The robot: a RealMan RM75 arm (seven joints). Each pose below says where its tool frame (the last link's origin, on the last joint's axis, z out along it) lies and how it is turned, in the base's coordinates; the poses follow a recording.
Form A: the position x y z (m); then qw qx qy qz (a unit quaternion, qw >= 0).
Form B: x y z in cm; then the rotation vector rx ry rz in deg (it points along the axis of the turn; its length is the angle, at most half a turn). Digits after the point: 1 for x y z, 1 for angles.
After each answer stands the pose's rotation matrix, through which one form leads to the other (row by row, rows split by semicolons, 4 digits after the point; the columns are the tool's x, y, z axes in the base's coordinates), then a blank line. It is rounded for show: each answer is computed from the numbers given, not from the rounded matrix.
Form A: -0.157 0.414 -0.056 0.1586 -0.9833 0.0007 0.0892
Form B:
-15.7 41.4 -5.6 -161.1 0.1 14.6
0.9841 -0.0297 -0.1752; 0.0269 -0.9497 0.3120; -0.1756 -0.3118 -0.9338

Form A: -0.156 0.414 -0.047 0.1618 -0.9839 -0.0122 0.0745
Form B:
-15.6 41.4 -4.7 -160.9 -2.0 12.2
0.9886 -0.0001 -0.1506; 0.0481 -0.9473 0.3166; -0.1427 -0.3202 -0.9365

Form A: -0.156 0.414 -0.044 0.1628 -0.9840 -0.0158 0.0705
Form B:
-15.6 41.4 -4.4 -160.8 -2.6 11.5
0.9896 0.0081 -0.1439; 0.0541 -0.9465 0.3182; -0.1336 -0.3226 -0.9371

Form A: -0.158 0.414 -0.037 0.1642 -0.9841 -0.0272 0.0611
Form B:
-15.8 41.4 -3.7 -160.7 -4.4 10.0
0.9911 0.0335 -0.1292; 0.0736 -0.9446 0.3199; -0.1113 -0.3265 -0.9386

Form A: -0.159 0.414 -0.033 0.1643 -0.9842 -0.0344 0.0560
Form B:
-15.9 41.4 -3.3 -160.7 -5.6 9.1
0.9914 0.0493 -0.1215; 0.0861 -0.9436 0.3196; -0.0989 -0.3273 -0.9397

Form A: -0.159 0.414 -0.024 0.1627 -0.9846 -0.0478 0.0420
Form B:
-15.9 41.4 -2.4 -160.9 -7.8 6.9
0.9919 0.0805 -0.0983; 0.1078 -0.9425 0.3164; -0.0672 -0.3244 -0.9435

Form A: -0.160 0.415 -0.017 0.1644 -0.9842 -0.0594 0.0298
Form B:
-16.0 41.5 -1.7 -160.7 -9.7 4.9
0.9912 0.1071 -0.0782; 0.1267 -0.9389 0.3200; -0.0391 -0.3271 -0.9442

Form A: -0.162 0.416 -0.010 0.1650 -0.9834 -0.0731 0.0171
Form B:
-16.2 41.6 -1.0 -160.5 -11.9 2.8
0.9887 0.1381 -0.0578; 0.1494 -0.9349 0.3220; -0.0095 -0.3270 -0.9450

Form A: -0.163 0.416 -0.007 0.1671 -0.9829 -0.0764 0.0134
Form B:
-16.3 41.6 -0.7 -160.3 -12.5 2.2
0.9880 0.1457 -0.0519; 0.1547 -0.9325 0.3264; -0.0008 -0.3305 -0.9438

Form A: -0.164 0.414 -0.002 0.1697 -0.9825 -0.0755 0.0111
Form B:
-16.4 41.4 -0.2 -160.0 -12.3 1.8
0.9884 0.1446 -0.0474; 0.1521 -0.9310 0.3318; 0.0038 -0.3352 -0.9422

